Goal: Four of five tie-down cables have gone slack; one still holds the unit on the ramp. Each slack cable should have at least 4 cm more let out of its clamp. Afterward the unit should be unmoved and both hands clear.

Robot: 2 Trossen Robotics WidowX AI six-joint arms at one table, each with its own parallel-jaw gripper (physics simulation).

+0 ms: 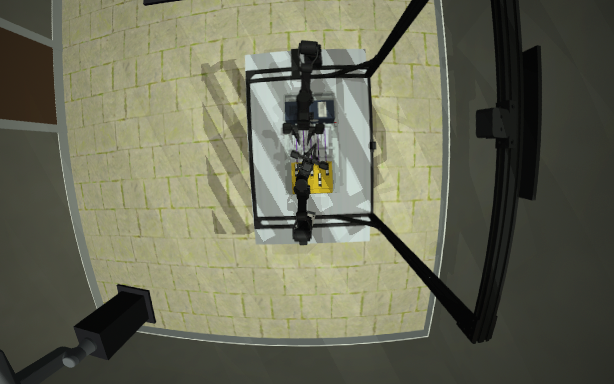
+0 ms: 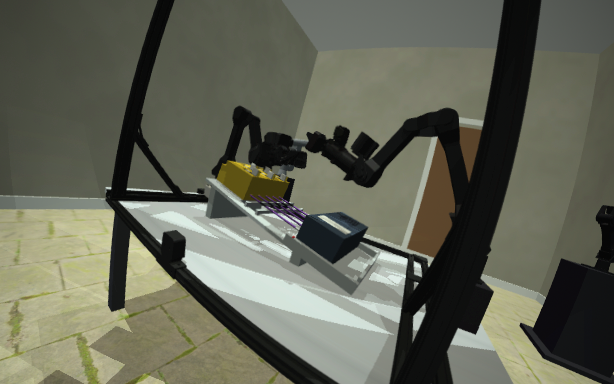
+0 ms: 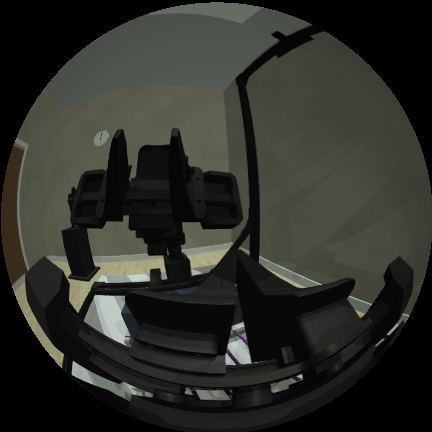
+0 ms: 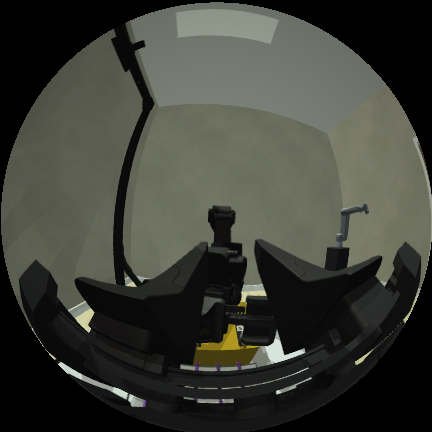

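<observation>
A dark blue unit (image 1: pixel 327 109) (image 2: pixel 331 235) rests on a grey ramp (image 2: pixel 224 204). Several purple cables (image 1: pixel 319 146) (image 2: pixel 283 209) (image 3: pixel 238 336) run from it up to a yellow clamp block (image 1: pixel 324 186) (image 2: pixel 244 179) (image 4: pixel 225 348). My left gripper (image 1: pixel 313 148) (image 2: pixel 302 157) (image 3: pixel 233 254) is shut and empty, held in the air above the cables near the yellow block. My right gripper (image 1: pixel 304 138) (image 2: pixel 311 141) (image 4: pixel 231 246) is partly open and empty; it faces the left gripper, above the cables near the unit. Neither gripper touches a cable.
The ramp stands on a white table (image 1: pixel 267 114) (image 2: pixel 305 305) inside a black frame (image 1: pixel 249 152) (image 2: pixel 229 301). Frame struts (image 1: pixel 420 263) run off to the side. A small grey arm model (image 4: pixel 347 219) stands far off by the wall.
</observation>
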